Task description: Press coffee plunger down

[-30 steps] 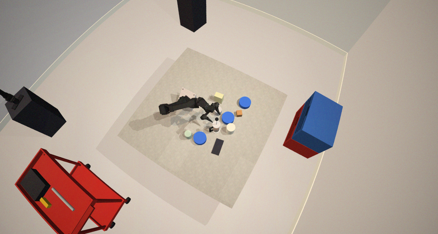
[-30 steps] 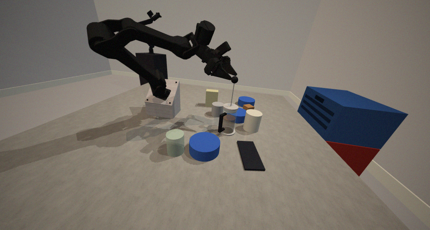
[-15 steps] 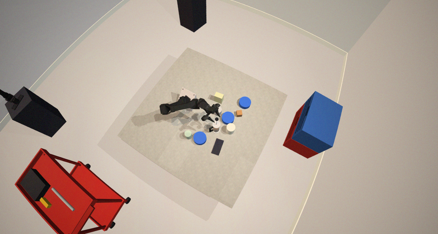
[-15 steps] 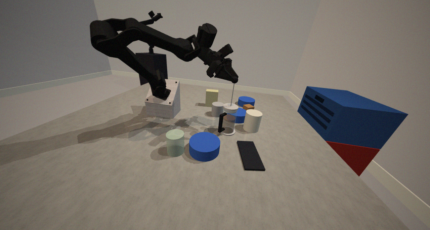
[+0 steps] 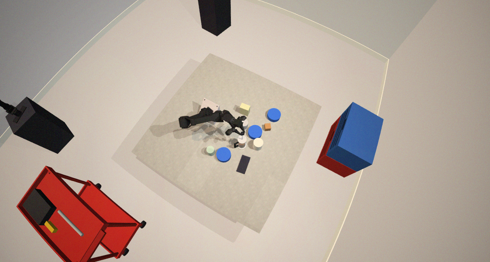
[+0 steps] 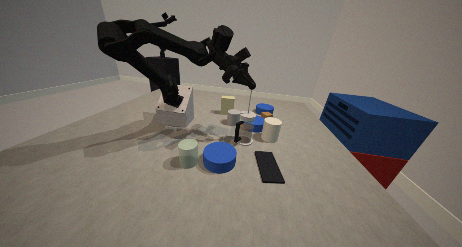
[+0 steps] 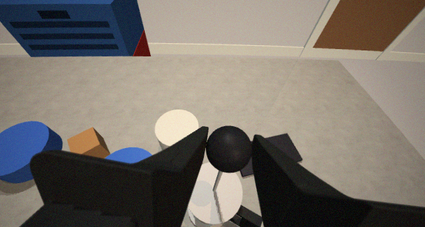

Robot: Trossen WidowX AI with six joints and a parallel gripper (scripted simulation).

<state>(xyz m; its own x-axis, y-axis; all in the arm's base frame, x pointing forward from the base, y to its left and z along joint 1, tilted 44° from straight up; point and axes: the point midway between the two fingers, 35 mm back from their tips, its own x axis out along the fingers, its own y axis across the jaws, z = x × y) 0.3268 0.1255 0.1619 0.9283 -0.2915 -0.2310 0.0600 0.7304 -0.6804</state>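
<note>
The glass coffee press lies 130 mm below my gripper tip, 10 mm to the right of it and 10 mm behind it. The rest, counted from my gripper tip: grey cylinder (230 mm below, 150 mm to the left, 100 mm behind); orange cube (260 mm to the left, 240 mm below, 70 mm ahead); flat black slab (260 mm below, 120 mm to the right, 110 mm ahead).
</note>
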